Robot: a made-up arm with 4 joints.
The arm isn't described. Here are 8 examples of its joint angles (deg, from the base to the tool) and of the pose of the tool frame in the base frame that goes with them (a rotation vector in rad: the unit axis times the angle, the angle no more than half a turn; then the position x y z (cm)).
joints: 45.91 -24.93 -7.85 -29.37
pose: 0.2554 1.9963 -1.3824 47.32 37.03 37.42
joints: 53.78 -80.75 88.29 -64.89
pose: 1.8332 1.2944 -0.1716 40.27 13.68 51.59
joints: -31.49 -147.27 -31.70 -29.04
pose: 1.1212 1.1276 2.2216 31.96 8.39 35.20
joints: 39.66 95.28 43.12 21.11
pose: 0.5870 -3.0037 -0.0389 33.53 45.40 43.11
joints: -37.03 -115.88 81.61 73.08
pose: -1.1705 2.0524 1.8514 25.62 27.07 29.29
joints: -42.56 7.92 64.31 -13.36
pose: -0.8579 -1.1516 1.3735 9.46 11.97 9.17
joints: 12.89 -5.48 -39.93 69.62
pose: 0.0824 0.1968 -2.3686 34.87 40.00 35.64
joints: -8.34 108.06 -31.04 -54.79
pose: -0.1311 2.3254 1.4213 34.16 44.73 43.75
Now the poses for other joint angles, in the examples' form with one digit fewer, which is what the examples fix.
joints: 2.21 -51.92 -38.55 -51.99
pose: 0.969 -1.953 2.183 33.0 18.8 9.8
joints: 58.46 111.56 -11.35 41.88
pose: 0.045 2.089 0.171 29.2 36.3 59.8
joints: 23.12 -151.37 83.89 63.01
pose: -2.165 1.514 1.077 25.4 37.3 45.2
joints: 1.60 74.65 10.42 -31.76
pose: -0.079 -2.954 -0.490 37.3 47.1 28.4
